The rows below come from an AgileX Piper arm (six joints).
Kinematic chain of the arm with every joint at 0, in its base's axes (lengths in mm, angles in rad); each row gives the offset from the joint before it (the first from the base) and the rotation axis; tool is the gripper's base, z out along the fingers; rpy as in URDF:
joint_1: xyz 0 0 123 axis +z
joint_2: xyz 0 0 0 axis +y
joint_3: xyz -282.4 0 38.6 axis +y
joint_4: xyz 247.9 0 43.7 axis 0.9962 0 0.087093
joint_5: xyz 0 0 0 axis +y
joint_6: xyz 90.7 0 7.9 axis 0.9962 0 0.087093
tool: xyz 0 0 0 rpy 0 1.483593 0
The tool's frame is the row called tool.
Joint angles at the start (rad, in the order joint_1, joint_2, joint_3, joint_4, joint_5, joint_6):
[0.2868 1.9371 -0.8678 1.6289 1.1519 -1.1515]
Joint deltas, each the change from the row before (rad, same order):
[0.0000 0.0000 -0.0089 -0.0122 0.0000 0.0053]
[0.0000 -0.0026 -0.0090 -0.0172 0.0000 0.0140]
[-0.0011 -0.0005 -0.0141 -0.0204 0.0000 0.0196]
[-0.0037 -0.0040 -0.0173 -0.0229 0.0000 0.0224]
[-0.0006 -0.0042 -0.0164 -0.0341 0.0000 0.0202]
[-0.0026 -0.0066 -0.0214 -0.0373 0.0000 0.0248]
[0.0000 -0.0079 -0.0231 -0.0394 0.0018 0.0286]
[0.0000 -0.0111 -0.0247 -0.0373 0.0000 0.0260]
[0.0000 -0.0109 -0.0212 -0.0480 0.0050 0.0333]
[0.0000 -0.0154 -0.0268 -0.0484 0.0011 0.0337]
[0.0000 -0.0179 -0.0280 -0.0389 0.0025 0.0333]
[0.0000 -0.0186 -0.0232 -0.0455 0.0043 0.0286]
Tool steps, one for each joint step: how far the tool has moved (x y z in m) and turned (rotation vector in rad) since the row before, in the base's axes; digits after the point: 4 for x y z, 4 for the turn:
[0.0011 0.0004 0.0011 -0.0040 -0.0054 0.0085]
[0.0007 0.0003 0.0017 -0.0062 -0.0006 0.0097]
[0.0018 0.0002 0.0018 -0.0076 0.0012 0.0092]
[0.0027 -0.0005 0.0034 -0.0077 -0.0031 0.0074]
[0.0012 0.0001 0.0028 -0.0150 -0.0066 0.0196]
[0.0023 -0.0004 0.0044 -0.0161 -0.0102 0.0176]
[0.0019 0.0003 0.0051 -0.0168 -0.0098 0.0205]
[0.0023 0.0002 0.0066 -0.0164 -0.0175 0.0174]
[0.0007 -0.0004 0.0055 -0.0235 -0.0080 0.0241]
[0.0017 -0.0004 0.0080 -0.0252 -0.0196 0.0195]
[0.0020 -0.0003 0.0098 -0.0180 -0.0216 0.0122]
[0.0005 -0.0010 0.0088 -0.0240 -0.0230 0.0179]

